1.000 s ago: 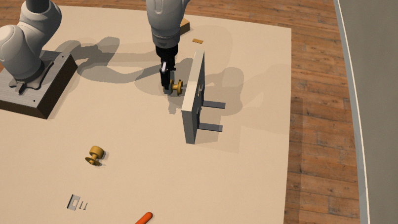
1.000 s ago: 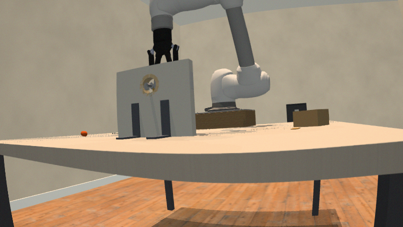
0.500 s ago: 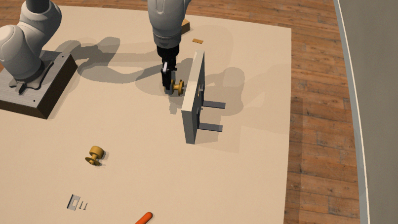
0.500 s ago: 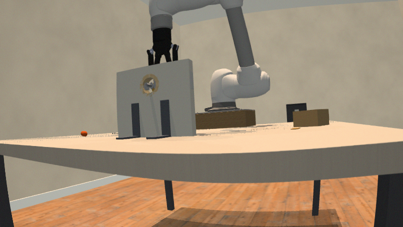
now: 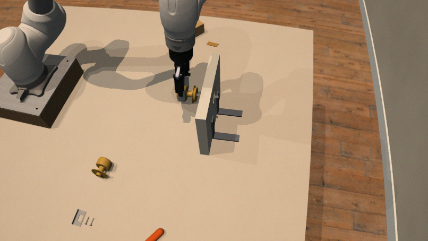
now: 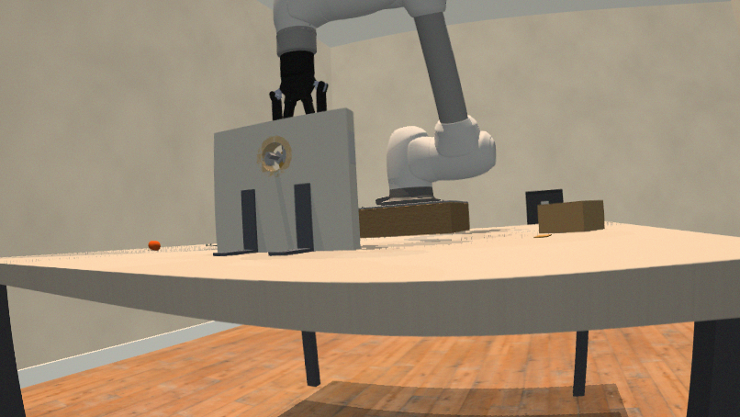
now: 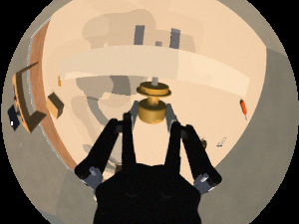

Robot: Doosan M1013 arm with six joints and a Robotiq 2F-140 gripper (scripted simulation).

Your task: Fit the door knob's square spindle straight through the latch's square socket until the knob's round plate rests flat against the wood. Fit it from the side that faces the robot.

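My hand is 9 cm short of the wooden door panel and 5 cm above it. Round my hand: brass knob: 29 cm behind, 27 cm to the right, 17 cm below; then orange-handled tool: 54 cm to the right, 19 cm below, 7 cm behind; then small brass plate: 47 cm to the left, 20 cm below, 4 cm ahead.
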